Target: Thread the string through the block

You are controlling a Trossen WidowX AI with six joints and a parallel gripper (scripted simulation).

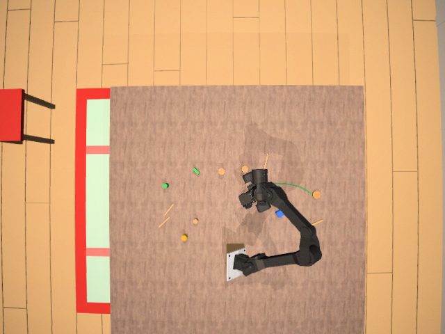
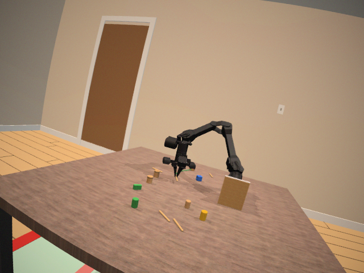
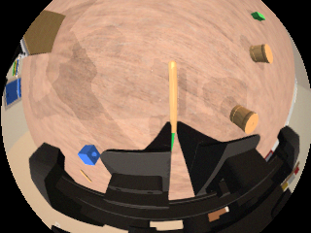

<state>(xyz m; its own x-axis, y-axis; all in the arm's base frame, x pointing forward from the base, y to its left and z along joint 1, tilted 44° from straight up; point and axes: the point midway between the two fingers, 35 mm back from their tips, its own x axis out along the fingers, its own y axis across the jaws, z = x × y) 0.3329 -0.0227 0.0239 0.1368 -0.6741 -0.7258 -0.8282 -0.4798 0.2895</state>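
Right now the blue block is 10 cm behind my gripper tip and 14 cm to the right of it. Round my gripper tip: yellow peg 28 cm behind, 30 cm to the left; then round wooden button 2 cm ahead, 31 cm to the right, 1 cm below; then thin wooden stick 1 cm behind, 1 cm to the left.
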